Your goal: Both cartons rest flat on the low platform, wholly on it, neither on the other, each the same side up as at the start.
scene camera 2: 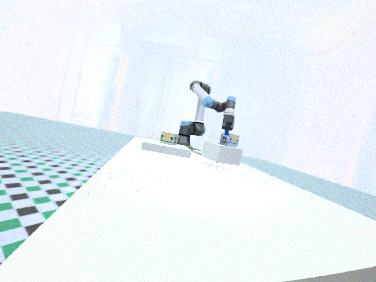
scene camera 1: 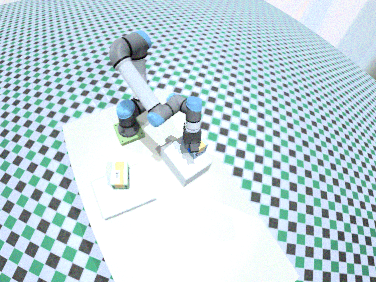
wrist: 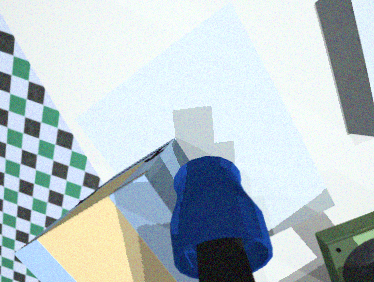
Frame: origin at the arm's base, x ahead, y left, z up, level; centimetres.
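Seen in the pictures: end effector, tool point: (scene camera 2: 226,134) (wrist: 207,184); arm's base, origin of the base link: (scene camera 2: 182,144) (scene camera 1: 128,128).
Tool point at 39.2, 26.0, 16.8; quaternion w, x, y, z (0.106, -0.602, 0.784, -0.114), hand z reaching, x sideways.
Offsets run from my tool point to a thing's middle, as dx, dy, dz. "spot": to the spot under its first point. Level surfaces: height alone.
A blue carton @[-5.1, +5.3, -3.4] (scene camera 1: 201,149) (scene camera 2: 230,139) (wrist: 87,239) with a yellow tape strip on top sits at the far corner of the taller white block @[-2.1, -0.3, -14.2] (scene camera 1: 188,171) (scene camera 2: 221,155) (wrist: 217,79). My suction cup (scene camera 1: 193,148) (scene camera 2: 226,132) (wrist: 210,173) hangs just over the carton's edge nearest the arm and carries nothing. A green carton @[-4.7, -41.0, -11.3] (scene camera 1: 119,175) (scene camera 2: 168,137) with a yellow strip lies flat at the back of the low platform @[+2.4, -42.6, -17.8] (scene camera 1: 127,201) (scene camera 2: 165,149), the left one of the two white blocks.
Both blocks stand on a white table @[dz -20.2] (scene camera 1: 197,243) (scene camera 2: 182,218) over a checkered floor (scene camera 1: 288,121). The arm's green base plate (scene camera 1: 128,139) (wrist: 342,243) is behind them. A dark grey bar @[spot: +2.0, -26.6, -18.1] (wrist: 345,66) shows at the wrist view's upper right.
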